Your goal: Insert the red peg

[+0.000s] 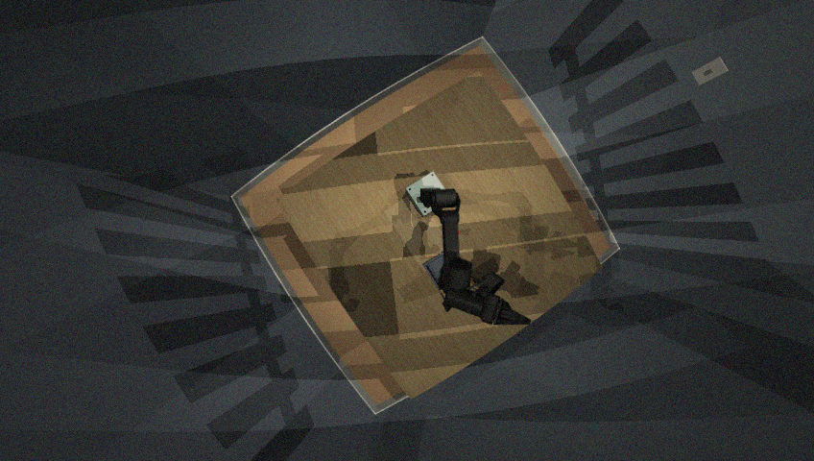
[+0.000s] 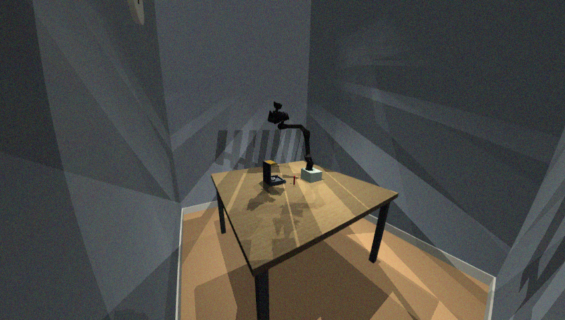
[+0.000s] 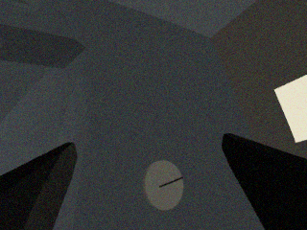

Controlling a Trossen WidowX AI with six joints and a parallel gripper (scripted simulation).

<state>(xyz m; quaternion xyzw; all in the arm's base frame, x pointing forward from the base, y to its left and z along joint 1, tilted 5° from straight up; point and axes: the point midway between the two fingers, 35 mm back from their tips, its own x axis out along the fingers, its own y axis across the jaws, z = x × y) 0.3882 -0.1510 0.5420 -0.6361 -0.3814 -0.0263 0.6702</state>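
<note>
My gripper tip is 650 mm above the red peg, 180 mm past it and 100 mm to the right of it. Also, from my gripper tip: yellow roof: 490 mm below, 70 mm to the right, 30 mm behind.
</note>
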